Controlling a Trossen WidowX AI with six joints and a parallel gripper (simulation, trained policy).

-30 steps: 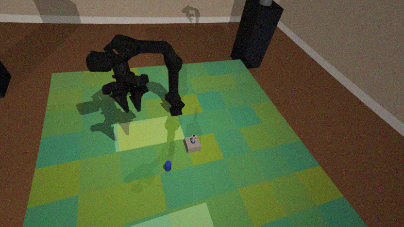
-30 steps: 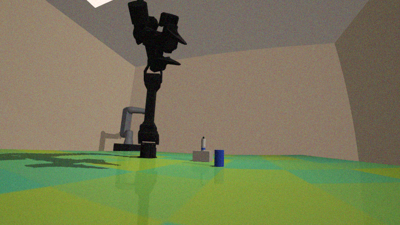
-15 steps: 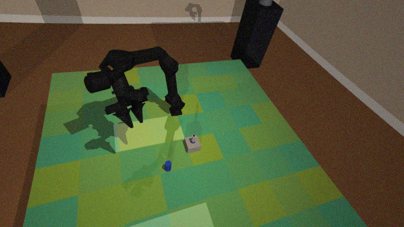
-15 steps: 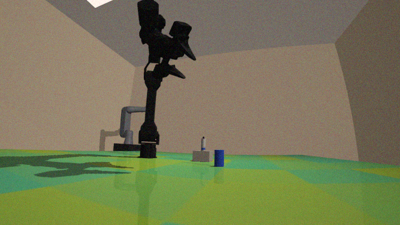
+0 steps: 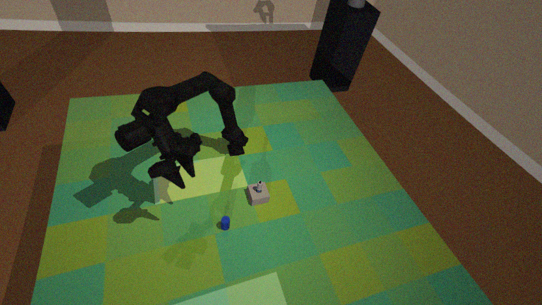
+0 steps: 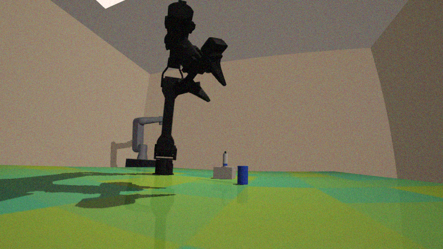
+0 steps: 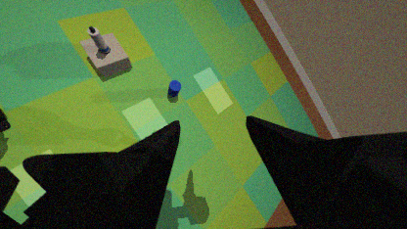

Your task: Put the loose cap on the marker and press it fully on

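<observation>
Right now my gripper tip is 20 cm above the blue cap, 10 cm to the right of it and 5 cm short of it. Also, from my gripper tip: grey holder block (25 cm to the left, 21 cm below, 4 cm behind).
</observation>
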